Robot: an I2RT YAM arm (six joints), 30 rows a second.
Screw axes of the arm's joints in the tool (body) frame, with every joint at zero. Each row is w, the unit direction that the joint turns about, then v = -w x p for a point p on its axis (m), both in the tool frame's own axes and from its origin. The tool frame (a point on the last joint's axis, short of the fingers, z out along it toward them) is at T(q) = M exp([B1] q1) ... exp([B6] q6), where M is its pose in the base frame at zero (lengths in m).
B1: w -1 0 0 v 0.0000 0.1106 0.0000
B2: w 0 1 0 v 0.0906 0.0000 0.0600
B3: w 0 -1 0 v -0.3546 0.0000 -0.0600
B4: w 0 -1 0 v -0.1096 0.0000 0.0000
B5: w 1 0 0 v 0.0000 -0.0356 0.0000
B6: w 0 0 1 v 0.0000 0.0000 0.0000
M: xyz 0.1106 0.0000 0.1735 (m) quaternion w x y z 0.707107 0 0.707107 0
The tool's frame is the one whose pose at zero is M.
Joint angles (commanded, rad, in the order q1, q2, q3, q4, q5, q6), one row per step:
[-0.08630, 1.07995, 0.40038, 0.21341, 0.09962, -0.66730]
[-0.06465, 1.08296, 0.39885, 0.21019, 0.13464, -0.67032]
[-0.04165, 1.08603, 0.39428, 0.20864, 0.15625, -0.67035]
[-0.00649, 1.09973, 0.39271, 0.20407, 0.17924, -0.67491]
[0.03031, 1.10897, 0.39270, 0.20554, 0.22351, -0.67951]
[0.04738, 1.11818, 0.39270, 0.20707, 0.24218, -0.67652]
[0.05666, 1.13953, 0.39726, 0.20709, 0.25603, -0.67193]
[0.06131, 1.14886, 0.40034, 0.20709, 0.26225, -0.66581]
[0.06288, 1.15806, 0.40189, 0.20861, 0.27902, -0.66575]
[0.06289, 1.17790, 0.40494, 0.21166, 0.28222, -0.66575]
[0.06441, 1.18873, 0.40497, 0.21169, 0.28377, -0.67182]
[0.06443, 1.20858, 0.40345, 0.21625, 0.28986, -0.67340]
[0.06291, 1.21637, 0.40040, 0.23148, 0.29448, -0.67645]
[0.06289, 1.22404, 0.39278, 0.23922, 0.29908, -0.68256]
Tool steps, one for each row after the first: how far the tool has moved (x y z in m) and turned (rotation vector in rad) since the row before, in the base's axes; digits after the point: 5 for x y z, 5 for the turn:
[0.00006, 0.00356, -0.00135, -0.01787, 0.00949, -0.00821]
[-0.00033, 0.00434, -0.00220, -0.00947, 0.00971, 0.00383]
[0.00074, 0.00694, -0.00363, -0.01434, 0.02095, 0.01703]
[0.00062, 0.00660, -0.00157, -0.02553, 0.00839, 0.00028]
[0.00058, 0.00316, -0.00164, -0.00692, 0.00673, -0.00061]
[0.00206, 0.00170, -0.00283, -0.00393, 0.01545, -0.00493]
[0.00107, 0.00090, -0.00091, 0.00161, 0.00478, -0.00372]
[0.00082, -0.00017, -0.00118, -0.00900, 0.00557, -0.01280]
[0.00189, 0.00001, -0.00286, -0.00254, 0.01361, -0.00271]
[0.00061, 0.00033, -0.00223, -0.00653, 0.01207, 0.00334]
[0.00101, -0.00014, -0.00416, -0.00571, 0.01692, -0.00424]
[0.00069, -0.00046, -0.00116, -0.00476, -0.00382, -0.00375]
[-0.00070, -0.00021, -0.00318, -0.00799, 0.00885, -0.00060]

